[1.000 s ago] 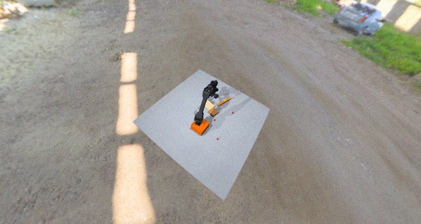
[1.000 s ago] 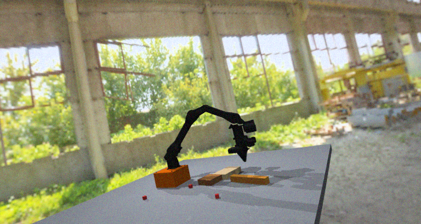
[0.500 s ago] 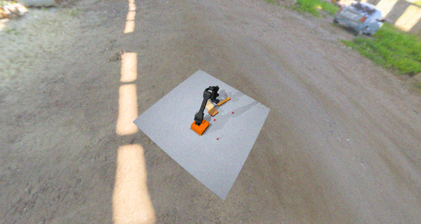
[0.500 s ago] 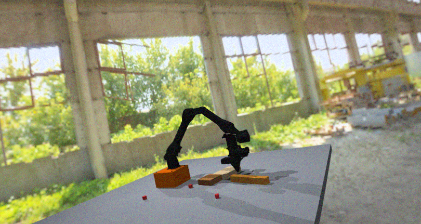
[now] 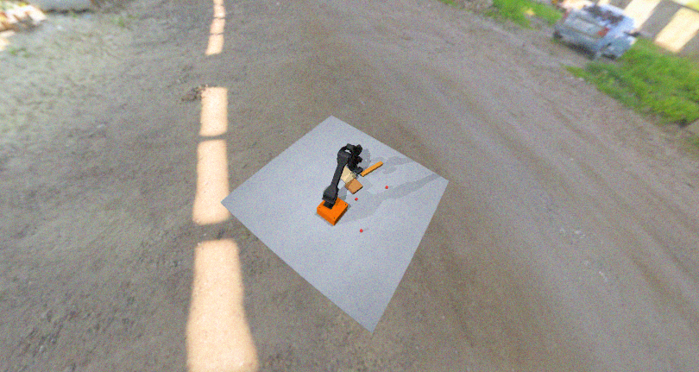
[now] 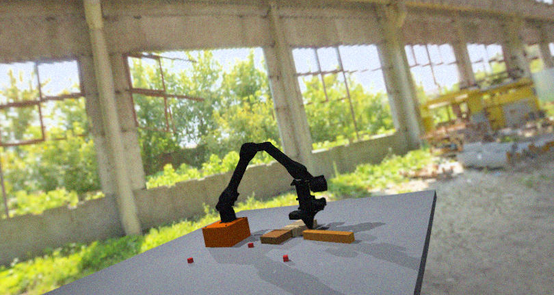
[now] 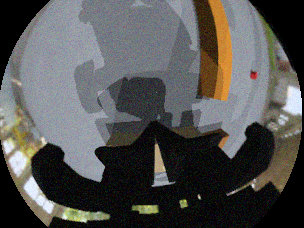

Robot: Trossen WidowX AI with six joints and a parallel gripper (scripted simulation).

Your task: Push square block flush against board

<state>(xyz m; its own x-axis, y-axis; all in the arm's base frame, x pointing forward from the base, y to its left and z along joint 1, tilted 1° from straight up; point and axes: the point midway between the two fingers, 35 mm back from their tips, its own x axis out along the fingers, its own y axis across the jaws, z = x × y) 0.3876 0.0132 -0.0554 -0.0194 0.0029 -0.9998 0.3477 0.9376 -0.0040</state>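
The pale tan flat block is 6 cm behind my gripper tip, 2 cm to the left of it and 1 cm above it. Also, from my gripper tip: long orange board 11 cm ahead, 14 cm to the right, 1 cm above; brown square block 13 cm behind, 8 cm to the right, 1 cm above.
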